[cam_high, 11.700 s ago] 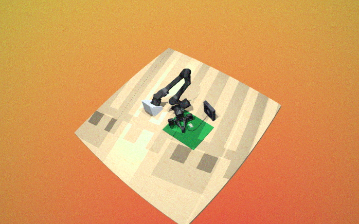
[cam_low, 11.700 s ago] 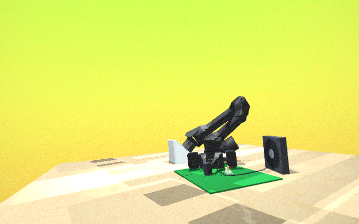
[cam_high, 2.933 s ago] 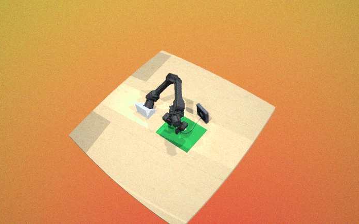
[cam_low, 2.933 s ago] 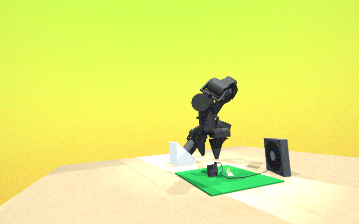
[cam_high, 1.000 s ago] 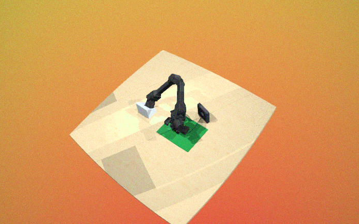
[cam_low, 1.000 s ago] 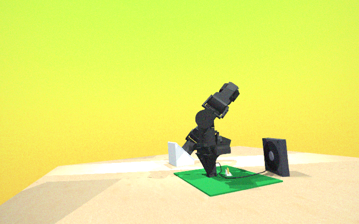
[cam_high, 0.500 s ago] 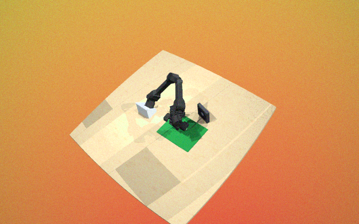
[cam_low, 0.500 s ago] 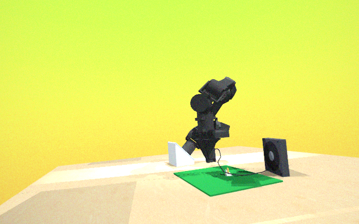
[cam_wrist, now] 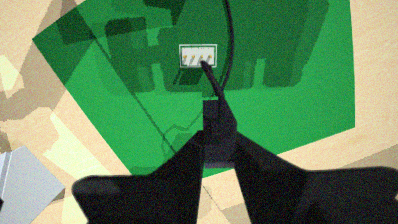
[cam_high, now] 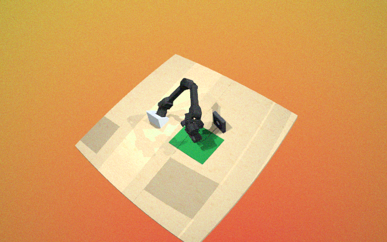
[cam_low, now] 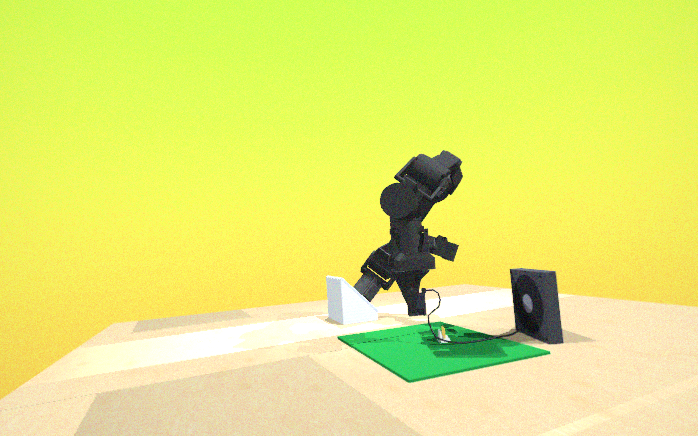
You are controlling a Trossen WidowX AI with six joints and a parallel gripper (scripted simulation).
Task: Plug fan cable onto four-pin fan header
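The white four-pin header lies 20 mm ahead of my gripper tip, 50 mm to the left of it and 70 mm below it. The rest, counted from my gripper tip: green board 10 mm ahead, 20 mm to the left, 80 mm below; then dark fan plug 10 mm to the left, 10 mm above; then black fan 90 mm ahead, 190 mm to the left, 10 mm below.
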